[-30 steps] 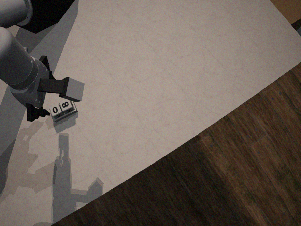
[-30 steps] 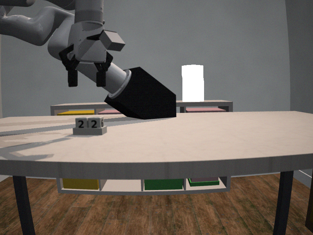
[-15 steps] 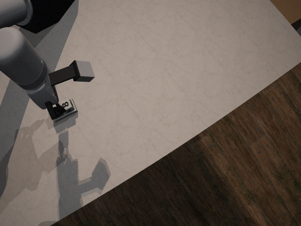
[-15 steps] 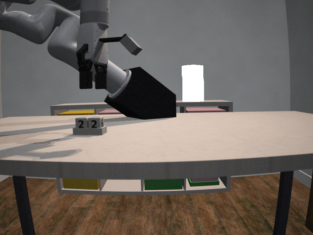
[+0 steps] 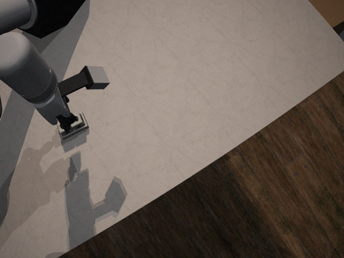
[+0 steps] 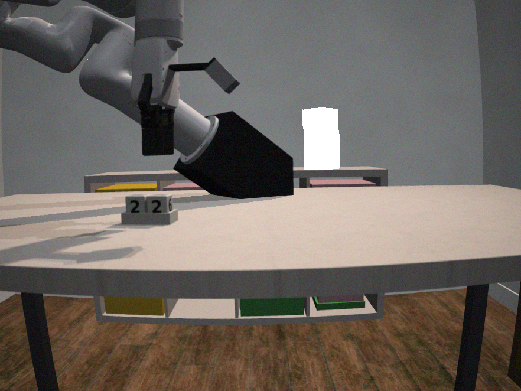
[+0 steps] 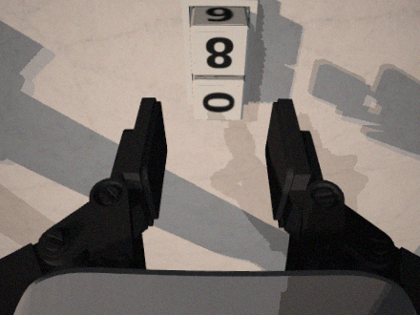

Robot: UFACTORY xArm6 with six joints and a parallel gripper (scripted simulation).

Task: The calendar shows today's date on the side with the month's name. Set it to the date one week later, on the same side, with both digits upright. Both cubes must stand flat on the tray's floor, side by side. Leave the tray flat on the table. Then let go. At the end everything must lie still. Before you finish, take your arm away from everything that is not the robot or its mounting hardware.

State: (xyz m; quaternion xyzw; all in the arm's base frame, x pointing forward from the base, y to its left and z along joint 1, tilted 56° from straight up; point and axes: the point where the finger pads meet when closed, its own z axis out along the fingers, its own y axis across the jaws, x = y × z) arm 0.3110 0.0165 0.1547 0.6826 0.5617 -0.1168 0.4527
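Right now my hand is 9 cm above the white cube. From my hand the other things lie so: grey tray (1 cm behind, 2 cm to the right, 11 cm below).
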